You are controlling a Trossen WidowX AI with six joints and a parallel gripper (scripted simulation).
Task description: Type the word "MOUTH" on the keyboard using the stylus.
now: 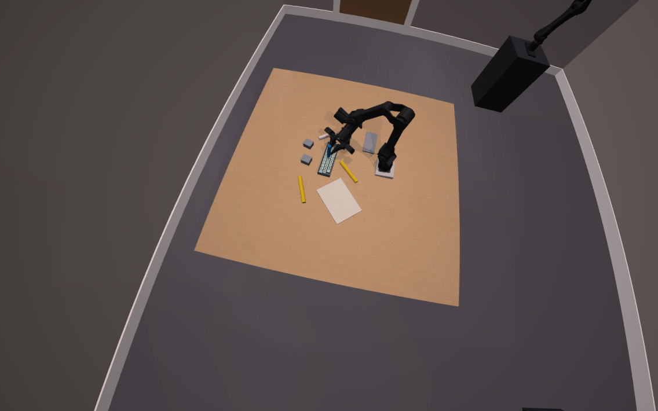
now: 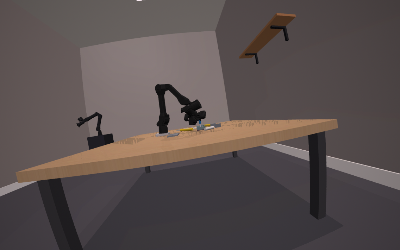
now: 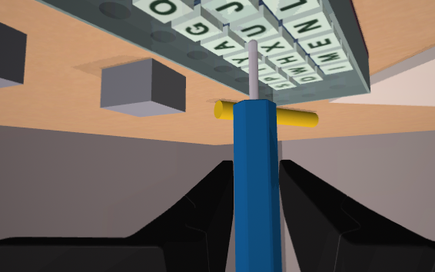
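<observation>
My gripper tip is 10 mm above the blue stylus. Round my gripper tip: white cylinder: 40 mm ahead, 160 mm to the right, 70 mm below; then grey block: 120 mm ahead, 30 mm to the left, 60 mm below; then yellow pencil: 120 mm behind, 50 mm to the left, 70 mm below.
</observation>
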